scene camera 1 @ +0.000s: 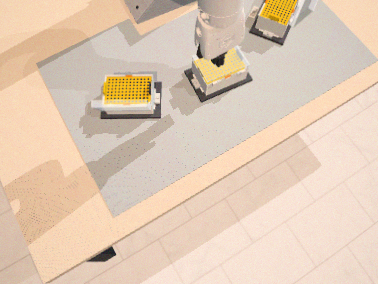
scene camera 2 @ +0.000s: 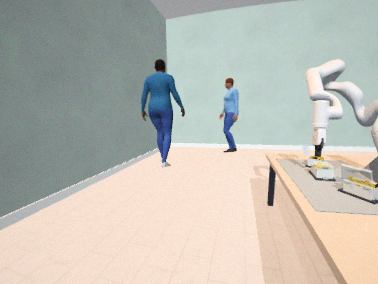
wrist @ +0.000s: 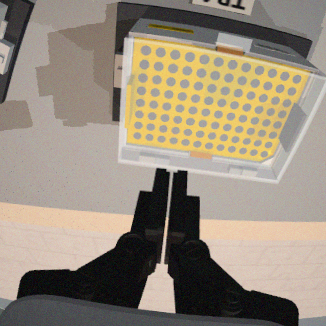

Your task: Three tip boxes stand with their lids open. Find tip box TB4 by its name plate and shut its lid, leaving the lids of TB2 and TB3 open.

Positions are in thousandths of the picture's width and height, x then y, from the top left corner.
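A tip box TB4 (scene camera 1: 541, 326) is there for me to see, and so is my own gripper (scene camera 1: 575, 220), which the wrist view gives me as well (wrist: 520, 578).
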